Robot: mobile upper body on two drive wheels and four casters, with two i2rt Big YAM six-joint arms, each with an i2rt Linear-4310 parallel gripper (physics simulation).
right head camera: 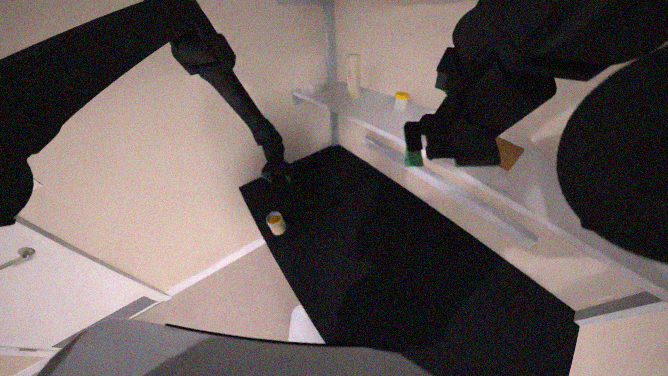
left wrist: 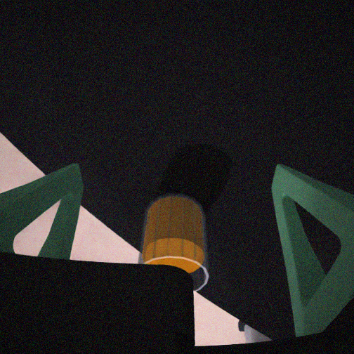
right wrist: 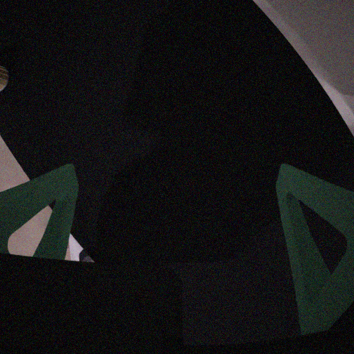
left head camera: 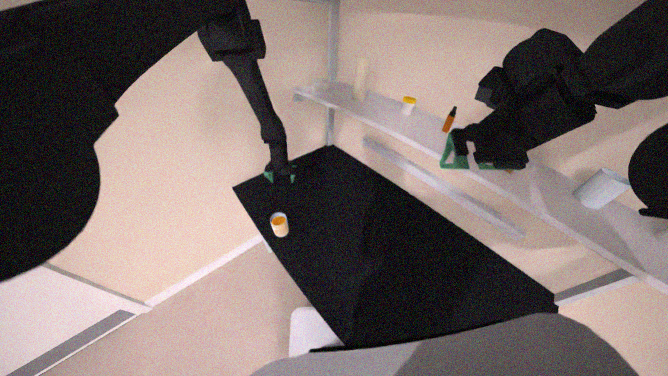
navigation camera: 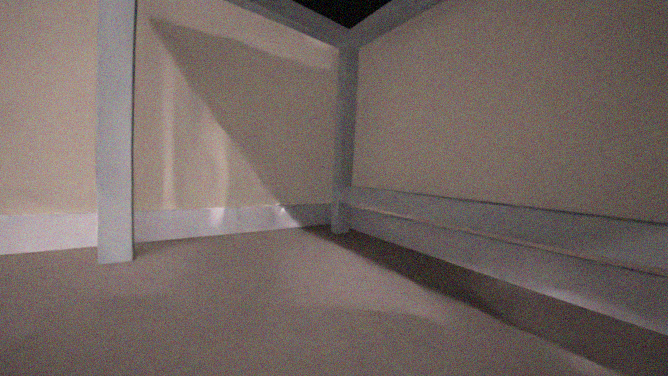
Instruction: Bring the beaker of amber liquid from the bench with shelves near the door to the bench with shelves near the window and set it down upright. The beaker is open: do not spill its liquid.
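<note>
The open beaker of amber liquid stands upright on the black bench top, close to its left edge. My left gripper is open and empty, beyond the beaker in both head views. In the left wrist view the beaker shows low between the spread green fingers, its rim partly hidden by the dark gripper body. My right gripper is open and empty, in front of the shelf and above the bench.
The shelf holds a tall cylinder, a yellow-lidded jar, an orange bottle and a brown box. A white seat is by the bench. Bench legs stand ahead.
</note>
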